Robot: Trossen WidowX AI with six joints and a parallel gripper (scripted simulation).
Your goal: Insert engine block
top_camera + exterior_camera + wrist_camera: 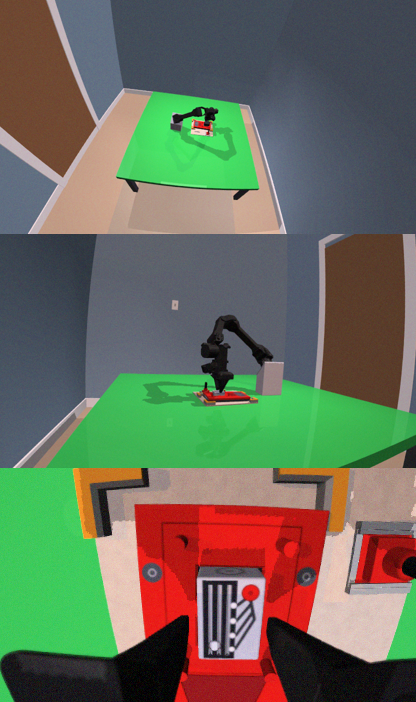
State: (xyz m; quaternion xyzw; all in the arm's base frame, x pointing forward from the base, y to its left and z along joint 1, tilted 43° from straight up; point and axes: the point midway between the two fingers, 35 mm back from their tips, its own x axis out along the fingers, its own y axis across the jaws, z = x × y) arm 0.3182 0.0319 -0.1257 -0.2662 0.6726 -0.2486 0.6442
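Right now my gripper tip is 20 mm above the engine block.
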